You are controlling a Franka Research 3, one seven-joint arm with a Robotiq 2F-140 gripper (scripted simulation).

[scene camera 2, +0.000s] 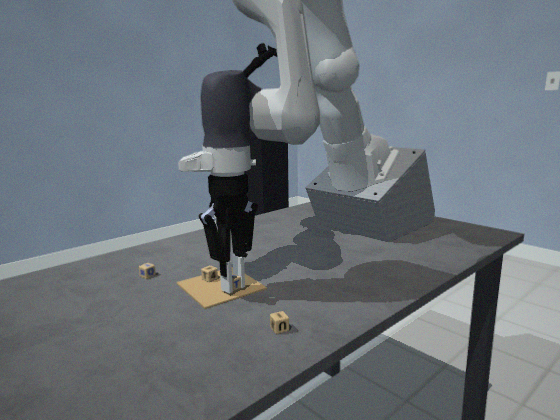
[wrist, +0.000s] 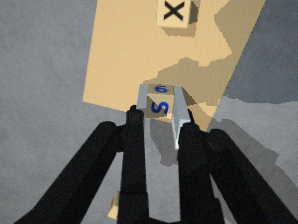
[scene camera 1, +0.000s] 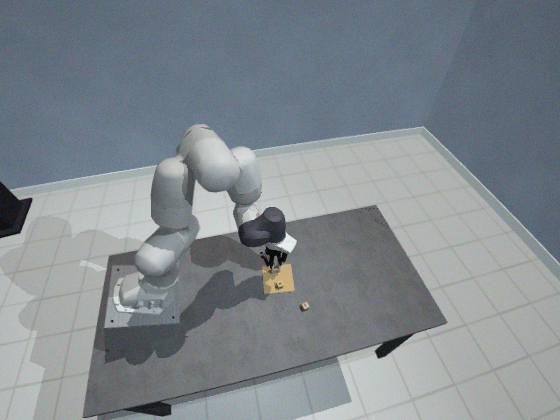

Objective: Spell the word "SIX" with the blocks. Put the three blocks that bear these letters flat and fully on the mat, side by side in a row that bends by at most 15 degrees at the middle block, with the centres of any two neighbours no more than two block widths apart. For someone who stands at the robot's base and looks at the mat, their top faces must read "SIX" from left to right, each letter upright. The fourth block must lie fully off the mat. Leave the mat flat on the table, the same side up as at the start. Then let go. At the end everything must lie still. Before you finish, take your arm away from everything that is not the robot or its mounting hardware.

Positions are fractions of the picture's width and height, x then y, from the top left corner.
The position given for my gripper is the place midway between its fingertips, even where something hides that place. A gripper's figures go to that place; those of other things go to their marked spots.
My gripper (scene camera 2: 0.42, 0.69) is 87 cm from the lens. A tan mat (scene camera 2: 0.37, 0.70): 86 cm from the lens.
